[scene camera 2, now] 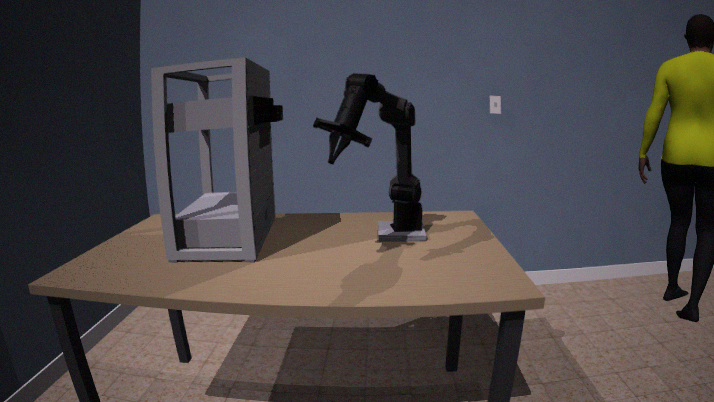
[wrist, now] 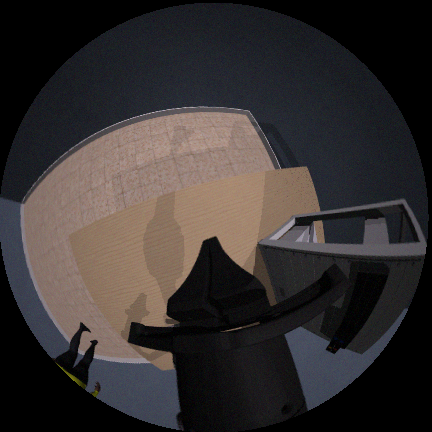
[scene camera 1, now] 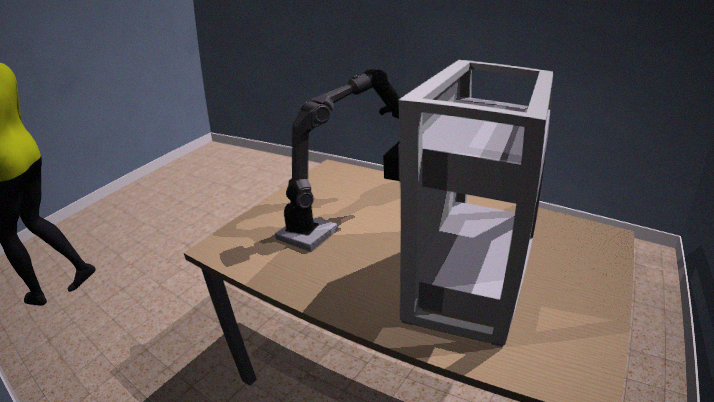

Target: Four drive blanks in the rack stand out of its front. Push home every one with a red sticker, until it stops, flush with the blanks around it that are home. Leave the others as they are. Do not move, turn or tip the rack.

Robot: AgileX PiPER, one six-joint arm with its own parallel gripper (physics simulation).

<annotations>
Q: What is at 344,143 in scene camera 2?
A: My gripper.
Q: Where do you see a grey rack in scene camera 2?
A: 243,219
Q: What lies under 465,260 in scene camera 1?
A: A grey rack.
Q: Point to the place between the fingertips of my gripper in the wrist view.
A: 212,245
</annotations>
